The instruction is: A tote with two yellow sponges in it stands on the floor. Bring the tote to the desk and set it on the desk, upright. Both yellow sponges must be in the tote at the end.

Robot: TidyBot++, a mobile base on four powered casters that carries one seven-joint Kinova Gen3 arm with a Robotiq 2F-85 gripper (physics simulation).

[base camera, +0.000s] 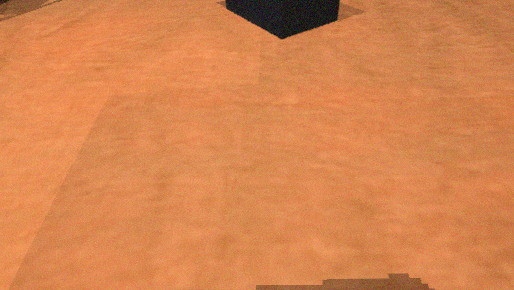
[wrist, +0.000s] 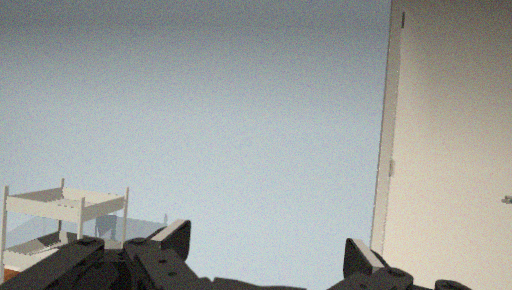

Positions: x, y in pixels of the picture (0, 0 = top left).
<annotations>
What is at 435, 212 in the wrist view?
A cream door.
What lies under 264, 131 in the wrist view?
A pale blue wall.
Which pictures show the gripper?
The wrist view only.
</annotations>
